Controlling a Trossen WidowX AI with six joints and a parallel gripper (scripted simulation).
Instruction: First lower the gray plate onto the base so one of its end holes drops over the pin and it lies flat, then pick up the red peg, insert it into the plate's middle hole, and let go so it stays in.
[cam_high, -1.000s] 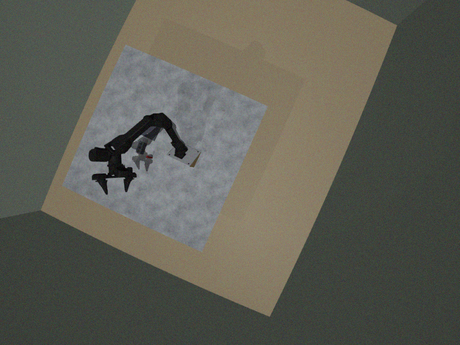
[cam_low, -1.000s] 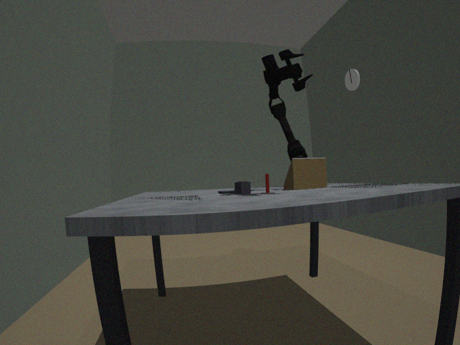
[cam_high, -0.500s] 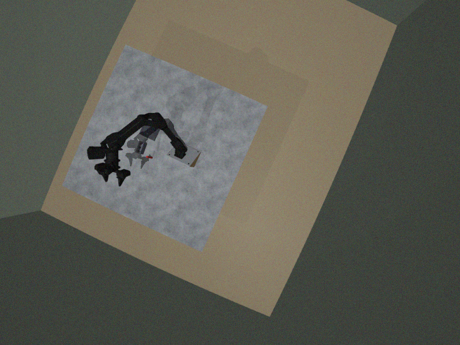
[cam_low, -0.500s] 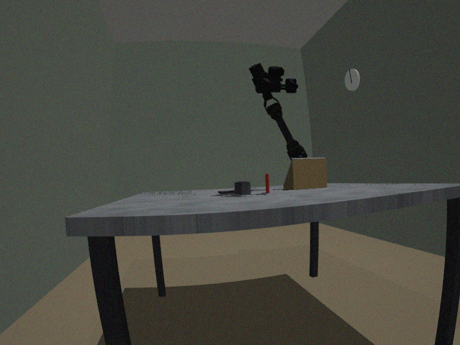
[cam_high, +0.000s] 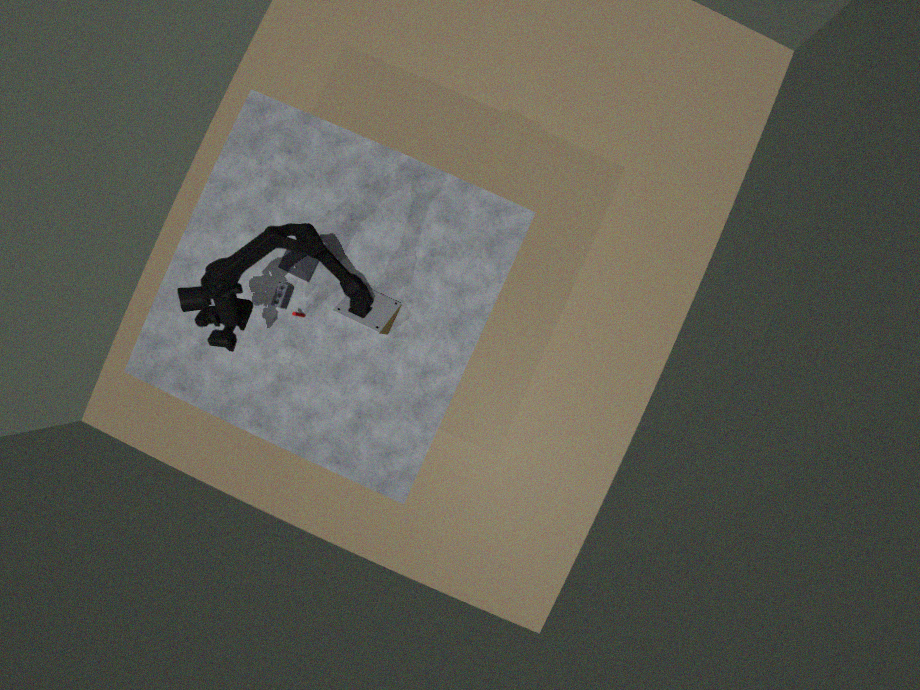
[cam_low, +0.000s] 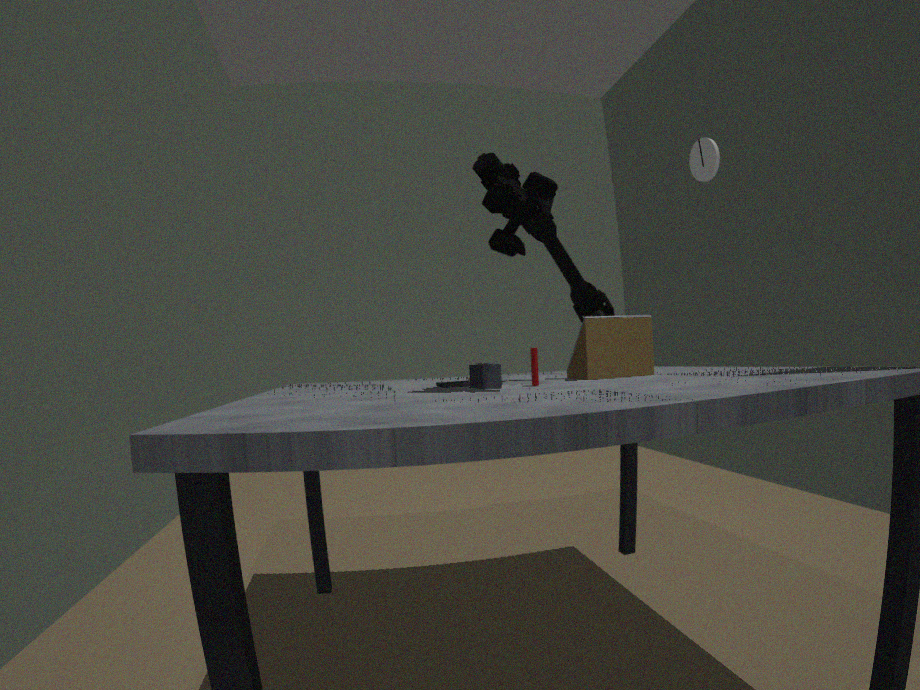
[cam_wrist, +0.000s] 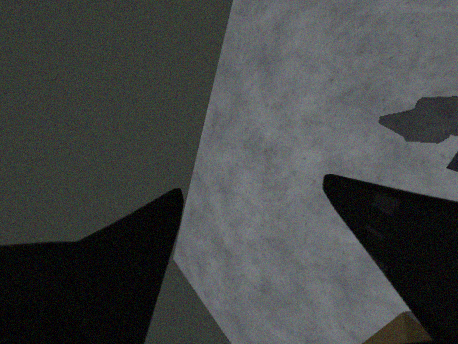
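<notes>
My gripper tip is now 25 cm above the gray plate, 17 cm to the left of it and 7 cm short of it. Round my gripper tip: dark base (30 cm to the right, 28 cm below, 8 cm ahead); then red peg (25 cm below, 13 cm to the right, 3 cm behind).
</notes>
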